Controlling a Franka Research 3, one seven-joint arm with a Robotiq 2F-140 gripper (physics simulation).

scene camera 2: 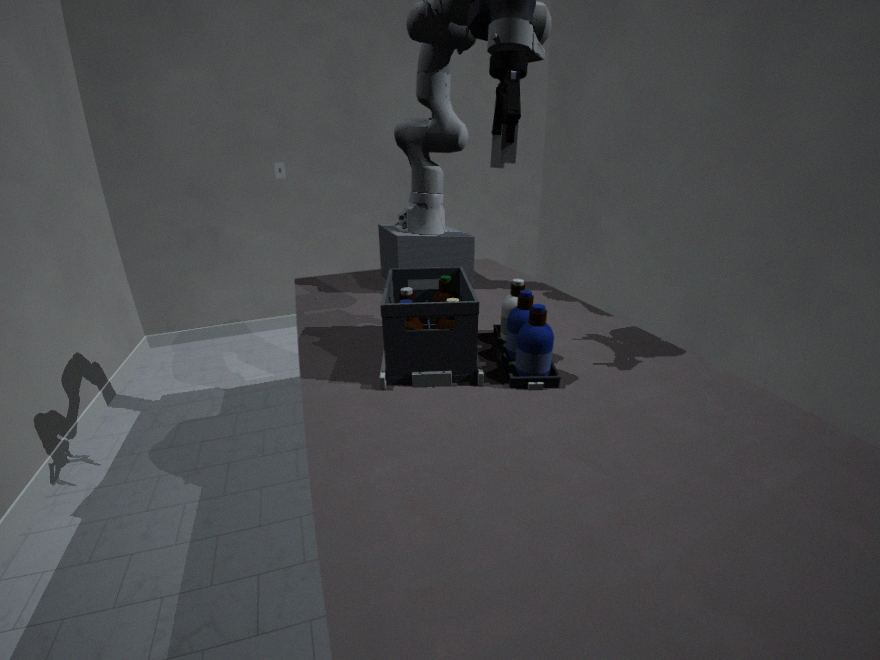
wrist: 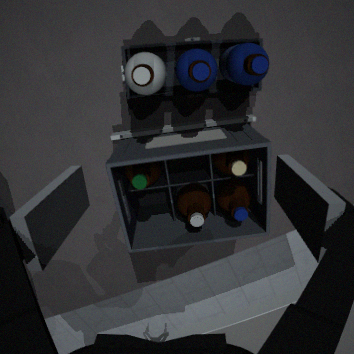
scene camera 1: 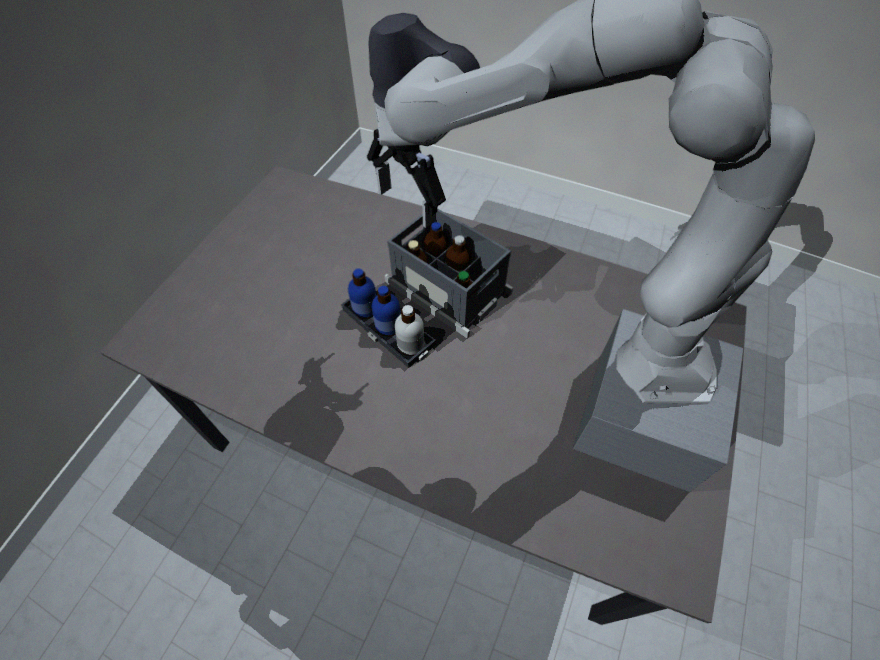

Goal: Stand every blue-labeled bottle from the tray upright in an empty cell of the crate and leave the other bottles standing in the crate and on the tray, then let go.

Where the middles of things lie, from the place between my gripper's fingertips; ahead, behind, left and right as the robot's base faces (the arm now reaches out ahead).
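The white-labeled bottle (scene camera 1: 409,328) sits 1 cm behind my hand and 7 cm to the left of it, 34 cm below it. From my hand, the cream-capped brown bottle (wrist: 234,162) is 4 cm ahead of it, 14 cm to the right of it and 34 cm below it. Counted from my hand too, the white-capped brown bottle (wrist: 193,201) is 8 cm behind, 19 cm to the right and 34 cm below, while the green-capped brown bottle (wrist: 140,175) is 12 cm behind, 7 cm to the right and 34 cm below.
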